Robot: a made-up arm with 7 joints.
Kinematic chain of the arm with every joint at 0, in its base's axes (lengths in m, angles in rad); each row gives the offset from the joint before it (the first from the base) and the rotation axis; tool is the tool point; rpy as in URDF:
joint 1: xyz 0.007 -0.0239 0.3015 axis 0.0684 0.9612 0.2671
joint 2: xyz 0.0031 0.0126 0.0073 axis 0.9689 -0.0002 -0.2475
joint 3: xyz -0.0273 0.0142 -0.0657 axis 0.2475 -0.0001 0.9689
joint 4: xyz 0.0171 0.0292 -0.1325 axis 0.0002 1 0
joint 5: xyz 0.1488 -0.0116 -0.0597 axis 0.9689 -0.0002 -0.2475
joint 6: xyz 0.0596 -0.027 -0.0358 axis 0.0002 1 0
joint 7: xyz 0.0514 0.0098 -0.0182 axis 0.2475 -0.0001 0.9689
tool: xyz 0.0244 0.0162 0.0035 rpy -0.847 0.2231 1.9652
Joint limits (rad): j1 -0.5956..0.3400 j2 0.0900..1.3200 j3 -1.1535..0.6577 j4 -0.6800..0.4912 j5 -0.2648..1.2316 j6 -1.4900..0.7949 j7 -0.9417..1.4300
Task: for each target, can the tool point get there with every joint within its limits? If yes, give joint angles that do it. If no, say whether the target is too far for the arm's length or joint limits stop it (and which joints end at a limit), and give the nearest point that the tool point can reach.
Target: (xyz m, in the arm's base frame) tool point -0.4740 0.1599 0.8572
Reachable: no: too far | nearest point 0.1105 0.0853 0.5916 | short by 0.646 m
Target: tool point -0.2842 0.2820 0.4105
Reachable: no: joint limits stop it (at a limit: joint 1, joint 2, joint 3, joint 4, joint 5, joint 6, joint 7) | nearest point -0.1375 0.2458 0.0461 | short by 0.394 m
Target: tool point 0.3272 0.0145 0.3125
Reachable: yes | joints -0.5042 0.5244 -0.0650 -0.4357 0.6586 -0.1193 0.8620
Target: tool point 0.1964 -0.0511 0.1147
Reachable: yes | joints 0.1191 0.6569 -0.3385 -0.5233 0.9268 -1.0253 -0.4355
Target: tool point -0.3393 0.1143 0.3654
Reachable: no: joint limits stop it (at a limit: joint 1, joint 2, joint 3, joint 4, joint 6, joint 7) | nearest point -0.0773 -0.0090 0.0986 | short by 0.394 m
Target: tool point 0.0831 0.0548 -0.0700
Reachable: yes | joints 0.1368 0.9150 -0.9210 0.0647 0.4089 0.0239 1.1645
